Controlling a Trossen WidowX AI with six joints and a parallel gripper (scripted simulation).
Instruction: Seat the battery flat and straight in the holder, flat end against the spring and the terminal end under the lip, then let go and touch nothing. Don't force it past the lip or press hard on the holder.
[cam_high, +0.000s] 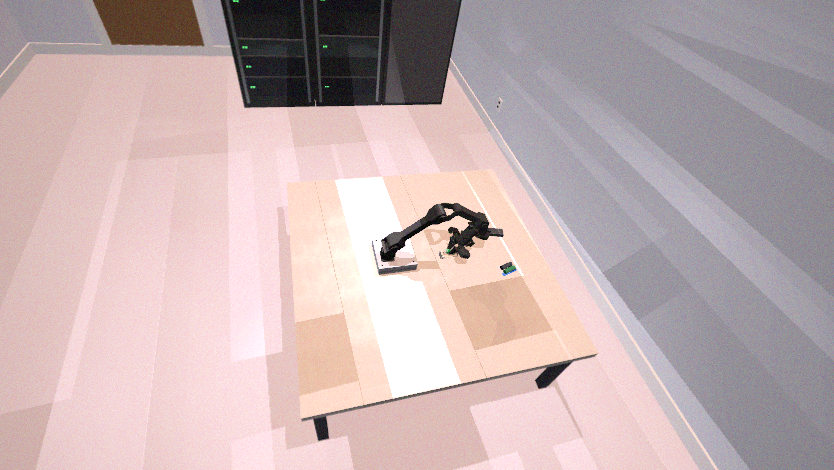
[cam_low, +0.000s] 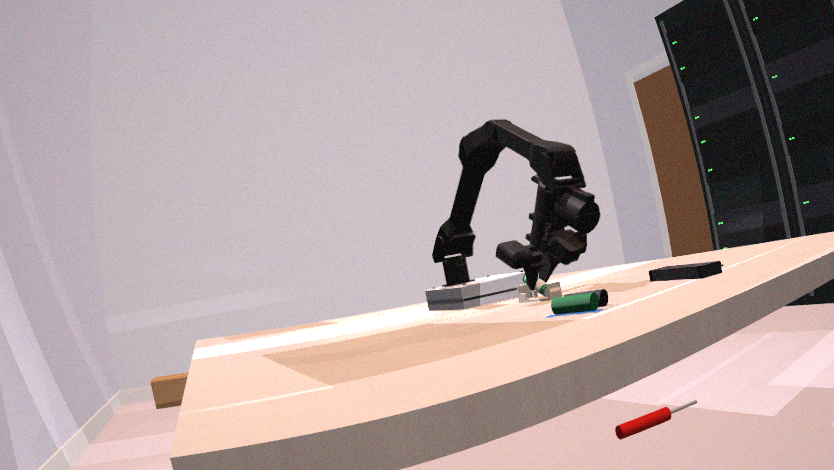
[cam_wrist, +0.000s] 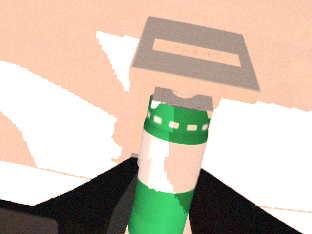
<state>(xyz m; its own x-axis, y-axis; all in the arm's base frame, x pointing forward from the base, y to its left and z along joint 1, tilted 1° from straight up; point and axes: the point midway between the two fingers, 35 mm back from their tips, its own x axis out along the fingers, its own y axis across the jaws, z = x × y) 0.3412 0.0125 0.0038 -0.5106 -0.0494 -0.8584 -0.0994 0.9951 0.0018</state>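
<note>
Now: the battery 1 cm above my gripper tip. From my gripper tip the other things lie so: red screwdriver (33 cm ahead, 1 cm to the right, 21 cm below); then flat black block (28 cm ahead, 13 cm to the left, 1 cm below).
</note>
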